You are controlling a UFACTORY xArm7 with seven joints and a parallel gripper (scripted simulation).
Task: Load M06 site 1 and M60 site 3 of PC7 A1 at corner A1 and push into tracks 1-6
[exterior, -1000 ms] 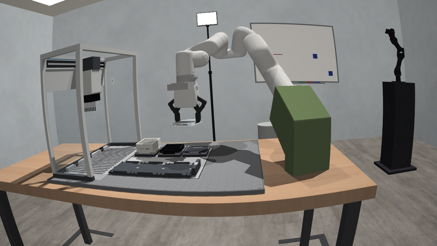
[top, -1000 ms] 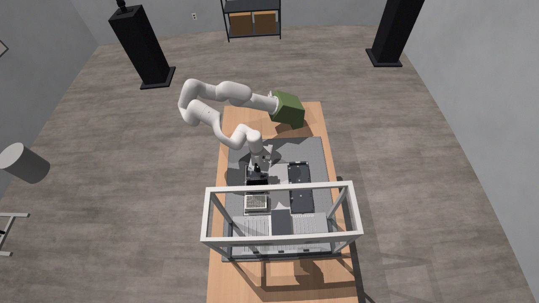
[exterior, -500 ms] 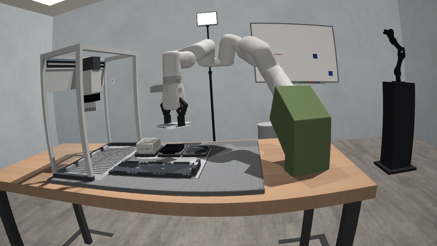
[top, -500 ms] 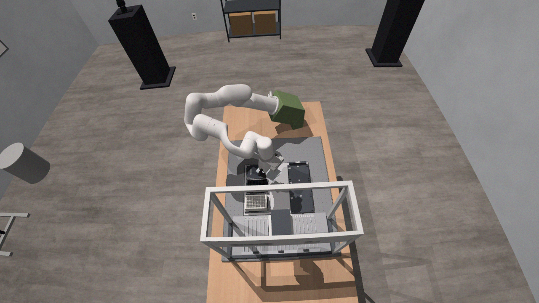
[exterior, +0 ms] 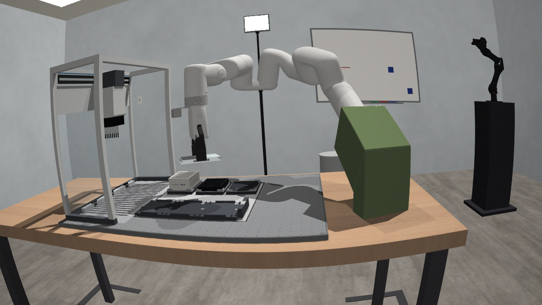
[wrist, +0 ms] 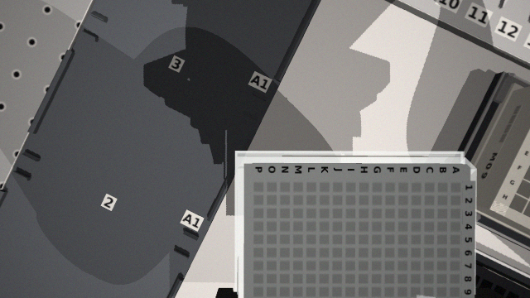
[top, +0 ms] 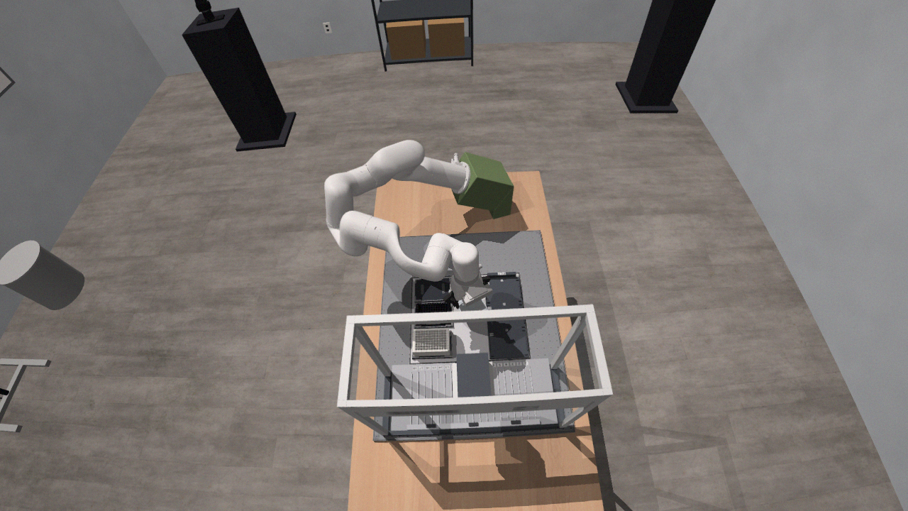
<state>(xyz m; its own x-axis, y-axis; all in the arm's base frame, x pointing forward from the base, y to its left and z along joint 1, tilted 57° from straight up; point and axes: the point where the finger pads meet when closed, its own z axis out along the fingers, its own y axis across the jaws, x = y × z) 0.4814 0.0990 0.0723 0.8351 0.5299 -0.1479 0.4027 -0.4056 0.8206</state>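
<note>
My hand is 14 cm to the right of the dark plate carrier PC7, 13 cm above it and 1 cm short of it. The rest, counted from my hand: 384-well plate M60: 1 cm below; nest S2: 14 cm below, 13 cm to the right, 1 cm behind; black 96-well plate M06: 13 cm to the right, 12 cm below, 1 cm behind.
</note>
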